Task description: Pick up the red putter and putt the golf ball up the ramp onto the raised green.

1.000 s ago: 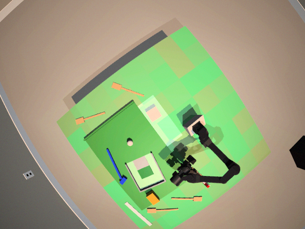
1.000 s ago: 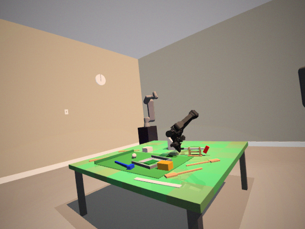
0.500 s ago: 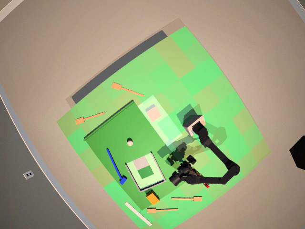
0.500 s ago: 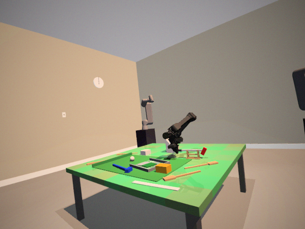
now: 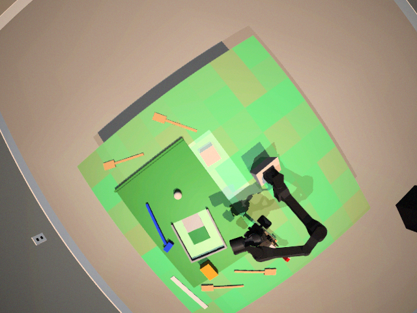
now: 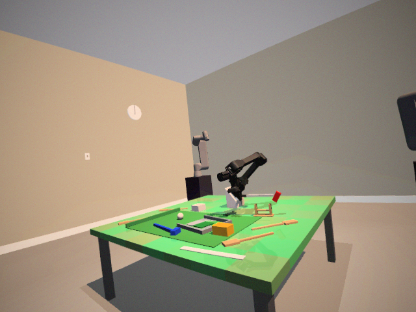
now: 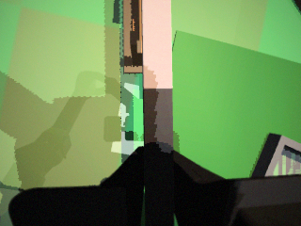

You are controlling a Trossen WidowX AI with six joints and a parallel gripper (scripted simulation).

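Now: gripper tip 43 cm to the left of the beige block, 8 cm above it and 4 cm past it. Round my gripper tip: white golf ball (36 cm to the right, 22 cm ahead, 7 cm below); orange block (34 cm ahead, 9 cm to the left, 7 cm below); red putter (11 cm to the left, 3 cm behind, 2 cm above).
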